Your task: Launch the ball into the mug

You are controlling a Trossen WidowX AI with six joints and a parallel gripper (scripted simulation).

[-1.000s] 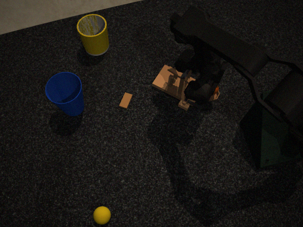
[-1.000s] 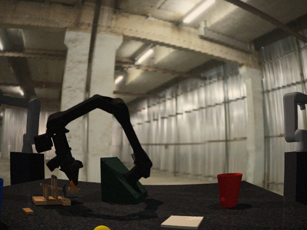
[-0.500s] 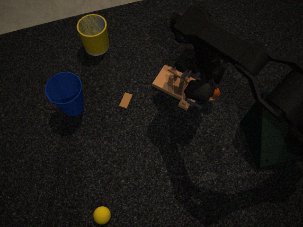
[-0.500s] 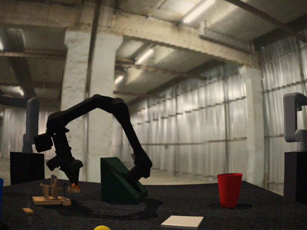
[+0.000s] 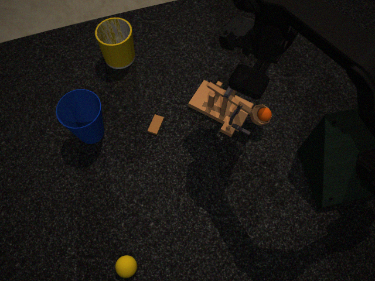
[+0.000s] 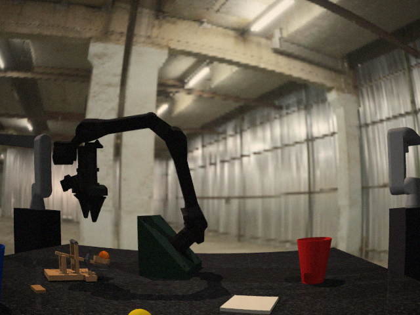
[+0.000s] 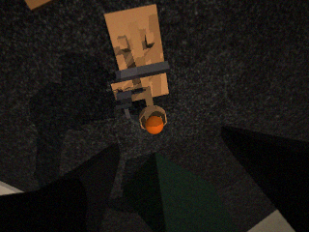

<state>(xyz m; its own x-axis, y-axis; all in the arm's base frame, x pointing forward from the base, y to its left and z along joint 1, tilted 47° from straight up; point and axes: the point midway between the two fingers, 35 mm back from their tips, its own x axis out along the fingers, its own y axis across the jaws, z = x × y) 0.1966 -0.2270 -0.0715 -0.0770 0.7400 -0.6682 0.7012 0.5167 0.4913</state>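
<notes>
The orange ball is 20 mm behind my gripper tip, 30 mm to the left of it and 100 mm below it. Round my gripper tip: small wooden block (230 mm ahead, 30 mm to the right, 160 mm below); yellow mug (280 mm ahead, 250 mm to the right, 140 mm below); catapult (40 mm ahead, 110 mm below).
</notes>
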